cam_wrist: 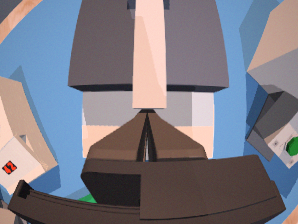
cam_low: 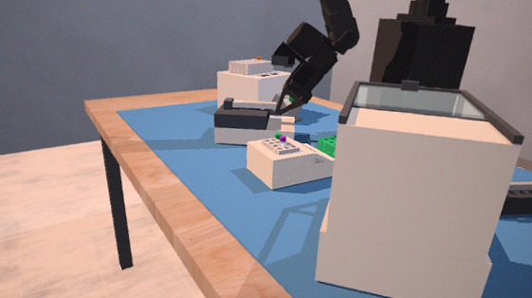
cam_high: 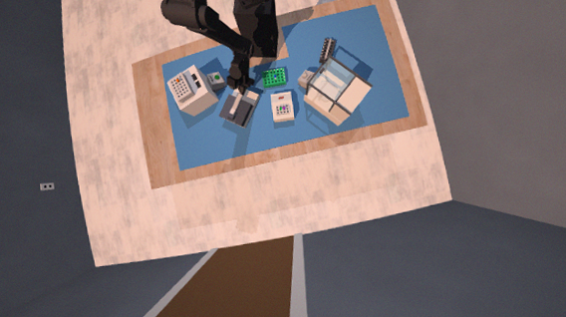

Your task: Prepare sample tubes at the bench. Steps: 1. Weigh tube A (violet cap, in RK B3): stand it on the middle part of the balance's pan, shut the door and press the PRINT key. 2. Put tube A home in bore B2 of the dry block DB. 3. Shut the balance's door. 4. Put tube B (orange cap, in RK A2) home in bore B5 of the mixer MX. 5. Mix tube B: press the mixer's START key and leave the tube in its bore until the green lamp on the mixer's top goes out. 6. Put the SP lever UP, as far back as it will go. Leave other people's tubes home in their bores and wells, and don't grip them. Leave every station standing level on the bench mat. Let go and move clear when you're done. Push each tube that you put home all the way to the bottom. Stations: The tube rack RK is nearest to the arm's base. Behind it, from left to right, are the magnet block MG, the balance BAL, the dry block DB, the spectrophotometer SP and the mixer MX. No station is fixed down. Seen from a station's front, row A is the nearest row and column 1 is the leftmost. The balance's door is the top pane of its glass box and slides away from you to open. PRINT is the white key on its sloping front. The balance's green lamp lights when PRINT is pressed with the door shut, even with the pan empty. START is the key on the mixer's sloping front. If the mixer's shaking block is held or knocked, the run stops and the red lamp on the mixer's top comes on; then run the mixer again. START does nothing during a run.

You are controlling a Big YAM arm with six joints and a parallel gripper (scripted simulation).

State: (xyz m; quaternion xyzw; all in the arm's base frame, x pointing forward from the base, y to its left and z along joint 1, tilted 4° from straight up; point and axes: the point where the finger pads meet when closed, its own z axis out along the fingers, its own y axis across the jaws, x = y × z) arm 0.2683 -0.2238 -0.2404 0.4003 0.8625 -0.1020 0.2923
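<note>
The spectrophotometer lever is 4 cm ahead of my hand, 5 cm to the right of it and 1 cm above it. The rest, counted from my hand: rack: 4 cm behind, 19 cm to the left, 6 cm below; blue-capped tube: 3 cm behind, 20 cm to the left, 5 cm below; mixer's start key: 16 cm behind, 10 cm to the right, 1 cm below.
</note>
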